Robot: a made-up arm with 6 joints.
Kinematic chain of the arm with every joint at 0, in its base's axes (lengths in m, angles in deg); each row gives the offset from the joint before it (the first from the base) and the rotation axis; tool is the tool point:
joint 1: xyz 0 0 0.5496 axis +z
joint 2: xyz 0 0 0 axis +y
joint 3: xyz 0 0 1.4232 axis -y
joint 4: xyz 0 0 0 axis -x
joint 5: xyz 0.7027 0 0 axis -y
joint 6: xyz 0 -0.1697 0 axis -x
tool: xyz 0 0 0
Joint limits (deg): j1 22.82..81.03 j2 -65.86..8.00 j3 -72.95..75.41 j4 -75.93..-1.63 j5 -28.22..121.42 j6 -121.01..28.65
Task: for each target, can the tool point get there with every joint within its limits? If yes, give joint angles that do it. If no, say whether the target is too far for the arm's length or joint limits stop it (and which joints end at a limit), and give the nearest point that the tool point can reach.
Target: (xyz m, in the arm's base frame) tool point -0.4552 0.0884 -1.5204
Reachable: no: joint limits stop it (at a limit: joint 1, joint 2, joint 3, joint 4) | nearest point -0.5571 -0.2792 0.8816 | short by 2.432 m
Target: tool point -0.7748 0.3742 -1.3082
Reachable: no: joint limits stop it (at a limit: joint 1, joint 2, joint 3, joint 4) | nearest point -0.5571 -0.2792 0.8816 | short by 2.296 m
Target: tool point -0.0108 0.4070 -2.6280
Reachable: no: too far | nearest point -0.5571 -0.2792 0.8816 | short by 3.617 m
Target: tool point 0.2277 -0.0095 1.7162
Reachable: yes | joints 38.45 -21.29 -27.72 -28.61 4.55 -18.23
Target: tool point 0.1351 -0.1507 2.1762
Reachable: yes | joints 76.56 -29.54 6.67 -11.24 95.97 -32.83
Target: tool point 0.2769 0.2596 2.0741
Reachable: yes | joints 57.09 -13.60 9.26 -57.42 12.99 -29.39
